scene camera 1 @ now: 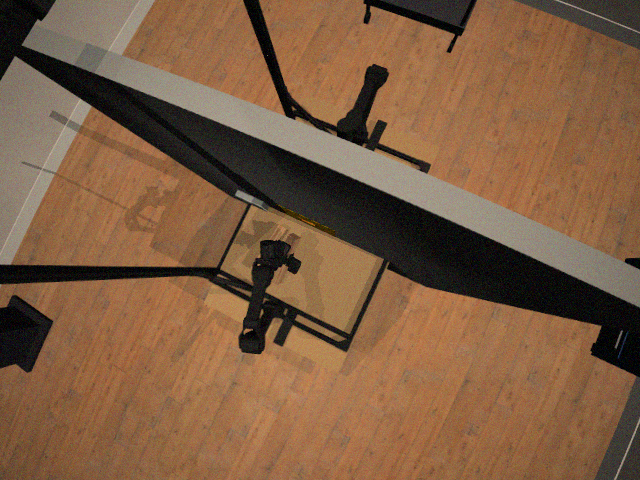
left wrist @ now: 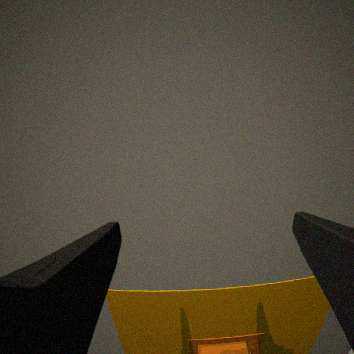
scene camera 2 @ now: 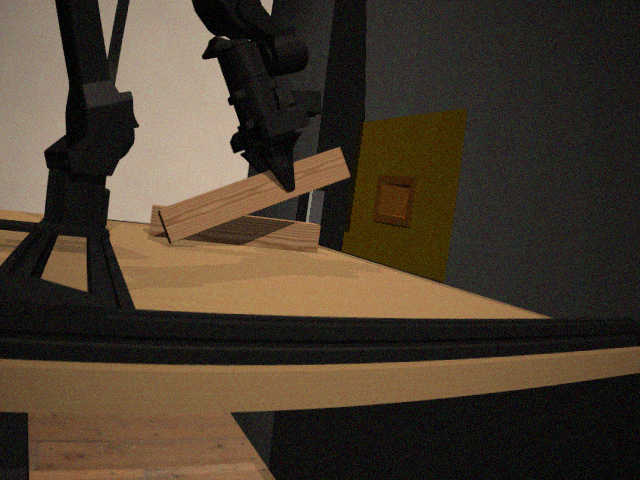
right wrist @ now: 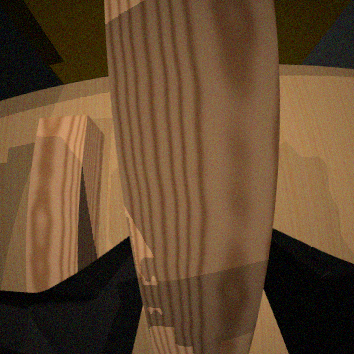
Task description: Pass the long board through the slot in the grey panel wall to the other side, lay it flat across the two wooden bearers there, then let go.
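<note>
The long board [scene camera 2: 232,204] [right wrist: 195,150] is tilted, its end towards the wall raised and its other end low over the table; whether that end touches is unclear. My right gripper [scene camera 2: 288,180] [right wrist: 199,232] [scene camera 1: 276,249] is shut on it, nearer the raised end. That end is left of the square slot [scene camera 2: 395,201] [left wrist: 222,347] in scene camera 2, apart from the yellow panel [scene camera 2: 429,155] [left wrist: 150,310] around the slot. The grey wall [scene camera 2: 542,155] [scene camera 1: 320,149] rises behind. My left gripper [left wrist: 208,227] is open and empty on the wall's other side, facing the wall above the slot. The bearers do not show.
A second wooden board [scene camera 2: 284,235] [right wrist: 52,215] lies on the table [scene camera 2: 336,294] [right wrist: 315,115], left of the held board in the right wrist view and behind it in scene camera 2. A black frame rail [scene camera 2: 361,335] runs along the table's near edge.
</note>
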